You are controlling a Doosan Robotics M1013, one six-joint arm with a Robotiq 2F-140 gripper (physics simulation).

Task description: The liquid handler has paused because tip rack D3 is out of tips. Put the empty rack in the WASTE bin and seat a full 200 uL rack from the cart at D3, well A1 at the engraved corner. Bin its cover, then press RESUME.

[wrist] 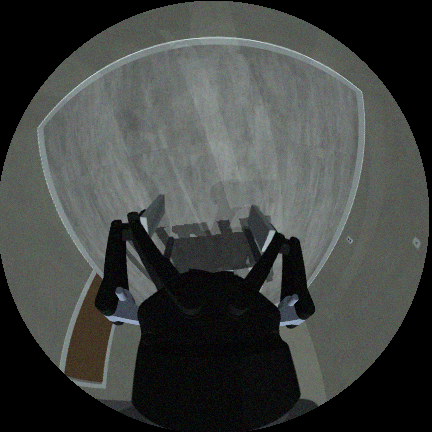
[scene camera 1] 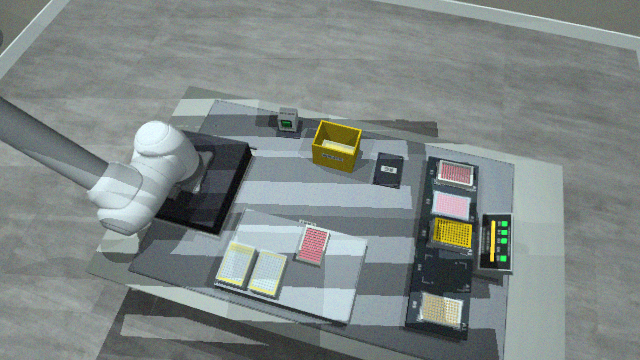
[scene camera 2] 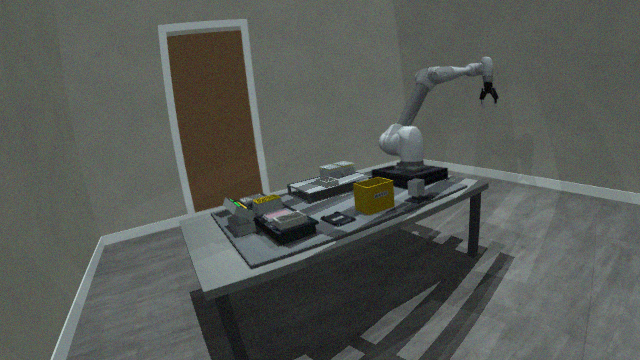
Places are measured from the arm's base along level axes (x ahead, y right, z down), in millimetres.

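Pixels of known places: gripper, fingertip midpoint: (wrist: 207,208) (scene camera 2: 489,107); arm's base, origin of the base link: (scene camera 1: 185,170) (scene camera 2: 412,168).
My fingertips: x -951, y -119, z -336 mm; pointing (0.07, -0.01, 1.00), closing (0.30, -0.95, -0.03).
Note:
For each thing: its middle in the pictures, then the offset to it from my fingertips. Level surfaces: height alone.
- yellow rack, body centre: (scene camera 1: 450,235) (scene camera 2: 267,204) dz +311, dx +1943, dy +201 mm
- yellow WASTE bin, body centre: (scene camera 1: 336,147) (scene camera 2: 374,195) dz +330, dx +1502, dy -89 mm
- red rack, body centre: (scene camera 1: 313,245) (scene camera 2: 327,181) dz +322, dx +1494, dy +320 mm
- white cart surface, its level: dz +337 mm
- grey box, body centre: (scene camera 1: 288,121) (scene camera 2: 416,190) dz +345, dx +1284, dy -184 mm
- red-striped rack, body centre: (scene camera 1: 454,174) (scene camera 2: 289,219) dz +326, dx +1955, dy -47 mm
- pink plate, body centre: (scene camera 1: 451,205) (scene camera 2: 278,214) dz +334, dx +1949, dy +77 mm
- flat black labelled item, body centre: (scene camera 1: 388,169) (scene camera 2: 337,218) dz +390, dx +1716, dy -61 mm
My gripper (scene camera 2: 489,101) (wrist: 207,208) is open and empty, high beyond the robot-base end of the table; it does not show in scene camera 1. On the black deck (scene camera 1: 419,280) (scene camera 2: 300,234), a yellow rack (scene camera 1: 452,234) (scene camera 2: 266,201) sits in the third slot from the top in scene camera 1. Its tips cannot be made out. The fourth slot is empty. The yellow WASTE bin (scene camera 1: 345,161) (scene camera 2: 367,201) has pale items (scene camera 1: 339,146) inside. Two yellow-edged racks (scene camera 1: 236,265) (scene camera 1: 268,274) and a red rack (scene camera 1: 313,244) (scene camera 2: 328,182) are on the white cart surface (scene camera 1: 340,295). A grey box (scene camera 1: 288,119) (scene camera 2: 416,188) shows a green front.
The deck also holds a red-striped rack (scene camera 1: 455,173), a pink plate (scene camera 1: 451,205) and a tan rack (scene camera 1: 441,310). A panel (scene camera 1: 495,242) with green marks stands beside it. A flat black labelled item (scene camera 1: 389,176) (scene camera 2: 338,218) lies between bin and deck. The black robot base (scene camera 1: 239,182) (scene camera 2: 435,176) is opposite.

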